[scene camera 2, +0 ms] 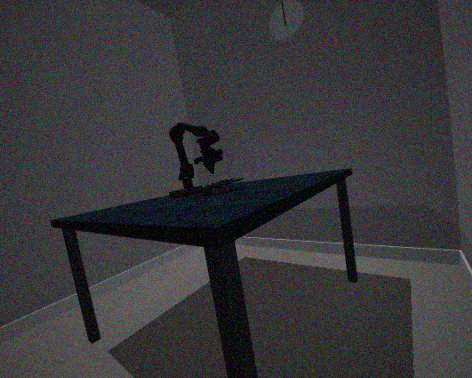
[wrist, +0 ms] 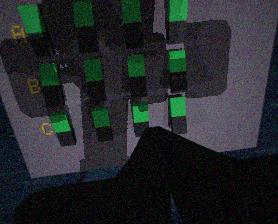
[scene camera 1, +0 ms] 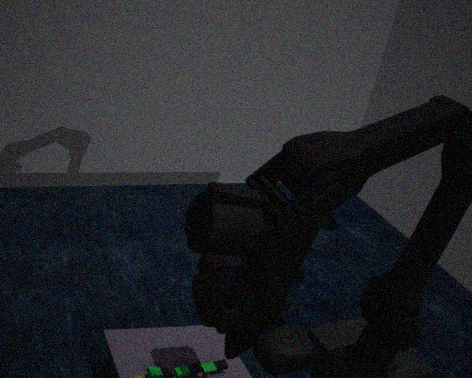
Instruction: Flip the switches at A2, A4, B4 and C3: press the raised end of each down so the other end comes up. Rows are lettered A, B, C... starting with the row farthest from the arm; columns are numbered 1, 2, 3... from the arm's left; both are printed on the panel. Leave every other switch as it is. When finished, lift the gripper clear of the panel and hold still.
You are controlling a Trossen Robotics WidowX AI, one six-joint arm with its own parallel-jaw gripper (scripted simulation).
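Observation:
Holding nothing, my gripper [scene camera 1: 229, 357] [wrist: 152, 134] is shut. A switch B4 [wrist: 176, 59] is visible too.

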